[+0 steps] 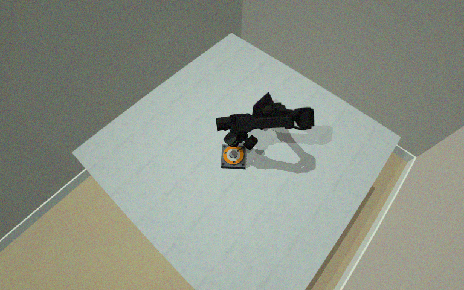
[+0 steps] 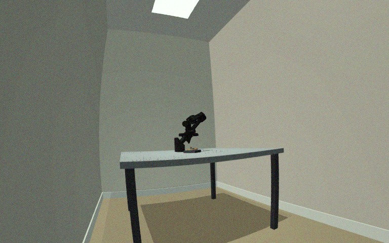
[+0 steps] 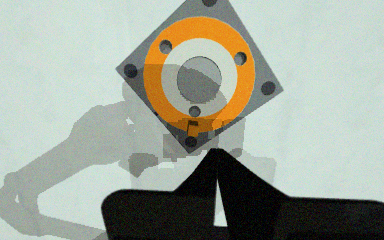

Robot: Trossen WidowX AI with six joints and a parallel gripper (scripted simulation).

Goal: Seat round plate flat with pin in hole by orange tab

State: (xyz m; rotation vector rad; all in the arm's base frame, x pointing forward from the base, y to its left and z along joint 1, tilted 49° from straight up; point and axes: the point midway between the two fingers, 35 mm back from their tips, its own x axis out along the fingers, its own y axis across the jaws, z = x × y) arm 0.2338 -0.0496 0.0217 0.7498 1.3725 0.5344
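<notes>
Right now my gripper tip is 50 mm short of the square base, 10 mm to the right of it and 60 mm above it.
</notes>
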